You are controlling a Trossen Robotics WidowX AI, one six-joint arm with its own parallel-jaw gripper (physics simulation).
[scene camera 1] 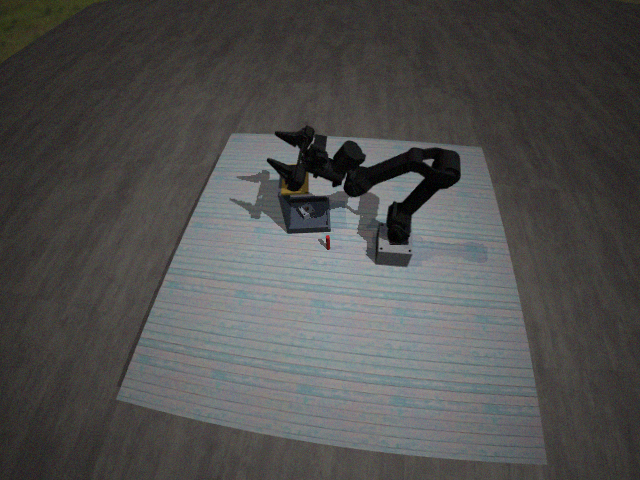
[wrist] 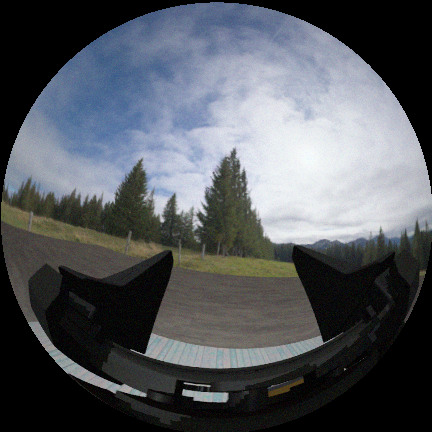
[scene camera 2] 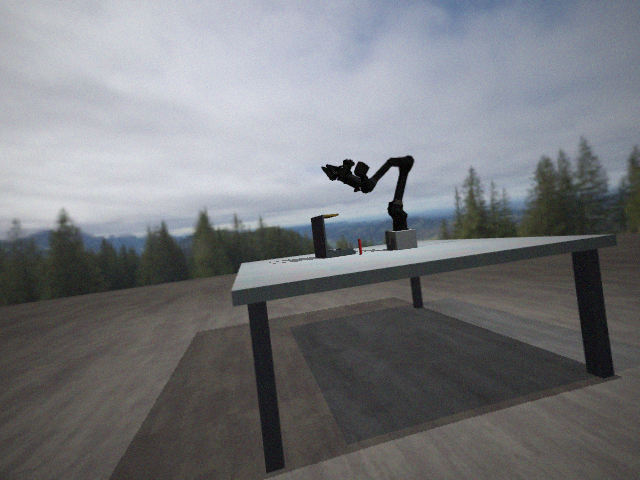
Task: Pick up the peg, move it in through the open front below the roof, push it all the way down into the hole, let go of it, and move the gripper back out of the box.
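Places are measured from the arm's base along level axes (x ahead, y left, z up), in metres.
Pixels of known places: gripper, between the fingertips: (scene camera 1: pixel 271 145) (wrist: pixel 234 255) (scene camera 2: pixel 323 166); arm's base, origin of its link: (scene camera 1: pixel 398 236) (scene camera 2: pixel 400 230).
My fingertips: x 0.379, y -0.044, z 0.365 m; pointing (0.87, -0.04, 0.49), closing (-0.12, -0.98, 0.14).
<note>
For each thing: its top centre in the pictures, then the offset to it from my fingertips. "pt": a spot on its surface instead. Level surfaces: height alone.
- red peg, centre of its top: (scene camera 1: pixel 327 236) (scene camera 2: pixel 359 238) 0.135 m back, 0.030 m left, 0.384 m down
- box, centre of its top: (scene camera 1: pixel 303 177) (scene camera 2: pixel 330 215) 0.055 m back, 0.122 m right, 0.240 m down
- yellow roof, a spot on its surface: (wrist: pixel 286 387) pt 0.013 m ahead, 0.134 m right, 0.240 m down
- light block with the hole, centre of its top: (scene camera 1: pixel 306 208) 0.047 m back, 0.132 m right, 0.423 m down
- table, height of its surface: 0.464 m down
The red peg (scene camera 1: pixel 327 242) (scene camera 2: pixel 360 246) stands upright on the table, a little outside the box's floor tray. The box (scene camera 1: pixel 308 229) (scene camera 2: pixel 318 236) is dark grey with a yellow roof (scene camera 1: pixel 294 187) (scene camera 2: pixel 329 215) (wrist: pixel 286 387). A light block with the hole (scene camera 1: pixel 305 210) sits on its floor; the hole itself is too small to see well. My gripper (scene camera 1: pixel 271 148) (scene camera 2: pixel 324 172) (wrist: pixel 234 255) is open and empty, its fingers wide apart. It is high above the box and points outward past the roof. The peg does not show in the wrist view.
The arm's grey base (scene camera 1: pixel 393 254) (scene camera 2: pixel 402 239) stands on the table (scene camera 1: pixel 330 351) (scene camera 2: pixel 439 259) to the right of the peg and box. The arm reaches from it over the box. The table's far edge lies beyond the box.
</note>
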